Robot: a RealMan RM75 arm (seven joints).
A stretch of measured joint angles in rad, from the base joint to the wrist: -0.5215 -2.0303 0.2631 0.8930 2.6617 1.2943 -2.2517; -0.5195 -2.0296 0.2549 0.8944 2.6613 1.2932 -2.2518; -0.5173 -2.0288 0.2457 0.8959 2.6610 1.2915 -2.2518; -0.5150 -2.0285 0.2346 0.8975 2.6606 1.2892 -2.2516; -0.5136 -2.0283 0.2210 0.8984 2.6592 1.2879 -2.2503; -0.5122 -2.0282 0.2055 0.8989 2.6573 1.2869 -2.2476; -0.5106 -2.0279 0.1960 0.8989 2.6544 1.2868 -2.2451; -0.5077 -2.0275 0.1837 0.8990 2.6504 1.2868 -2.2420; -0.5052 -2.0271 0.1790 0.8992 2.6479 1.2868 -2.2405; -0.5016 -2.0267 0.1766 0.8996 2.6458 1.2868 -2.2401; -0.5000 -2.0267 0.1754 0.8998 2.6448 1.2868 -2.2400; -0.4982 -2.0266 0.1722 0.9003 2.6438 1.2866 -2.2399; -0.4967 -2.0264 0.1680 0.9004 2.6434 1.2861 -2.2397; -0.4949 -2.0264 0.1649 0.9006 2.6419 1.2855 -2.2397; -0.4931 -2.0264 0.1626 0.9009 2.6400 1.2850 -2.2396; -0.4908 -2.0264 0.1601 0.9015 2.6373 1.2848 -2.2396; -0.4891 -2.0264 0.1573 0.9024 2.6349 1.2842 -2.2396; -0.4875 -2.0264 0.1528 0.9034 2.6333 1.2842 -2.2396; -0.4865 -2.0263 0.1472 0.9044 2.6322 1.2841 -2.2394; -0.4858 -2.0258 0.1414 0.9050 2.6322 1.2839 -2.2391; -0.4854 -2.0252 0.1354 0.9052 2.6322 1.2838 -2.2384; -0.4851 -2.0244 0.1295 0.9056 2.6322 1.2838 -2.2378; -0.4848 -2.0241 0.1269 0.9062 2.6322 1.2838 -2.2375
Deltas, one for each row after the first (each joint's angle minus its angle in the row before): 0.0020 0.0007 -0.0082 0.0014 -0.0004 -0.0011 -0.0001; 0.0022 0.0008 -0.0092 0.0015 -0.0003 -0.0017 0.0000; 0.0023 0.0003 -0.0111 0.0016 -0.0004 -0.0023 0.0002; 0.0014 0.0002 -0.0136 0.0009 -0.0014 -0.0013 0.0013; 0.0014 0.0001 -0.0155 0.0005 -0.0019 -0.0010 0.0027; 0.0016 0.0003 -0.0095 0.0000 -0.0029 -0.0001 0.0025; 0.0029 0.0004 -0.0123 0.0001 -0.0040 0.0000 0.0031; 0.0025 0.0004 -0.0047 0.0002 -0.0025 0.0000 0.0015; 0.0036 0.0004 -0.0024 0.0004 -0.0021 0.0000 0.0004; 0.0016 0.0000 -0.0012 0.0002 -0.0010 0.0000 0.0001; 0.0018 0.0001 -0.0032 0.0005 -0.0010 -0.0002 0.0001; 0.0015 0.0002 -0.0042 0.0001 -0.0004 -0.0005 0.0002; 0.0018 0.0000 -0.0031 0.0002 -0.0015 -0.0006 0.0000; 0.0018 0.0000 -0.0023 0.0003 -0.0019 -0.0005 0.0001; 0.0023 0.0000 -0.0025 0.0006 -0.0027 -0.0002 0.0000; 0.0017 0.0000 -0.0028 0.0009 -0.0024 -0.0006 0.0000; 0.0016 0.0000 -0.0045 0.0010 -0.0016 0.0000 0.0000; 0.0010 0.0001 -0.0056 0.0010 -0.0011 -0.0001 0.0002; 0.0007 0.0005 -0.0058 0.0006 0.0000 -0.0002 0.0003; 0.0004 0.0006 -0.0060 0.0002 0.0000 -0.0001 0.0007; 0.0003 0.0008 -0.0059 0.0004 0.0000 0.0000 0.0006; 0.0003 0.0003 -0.0026 0.0006 0.0000 0.0000 0.0003
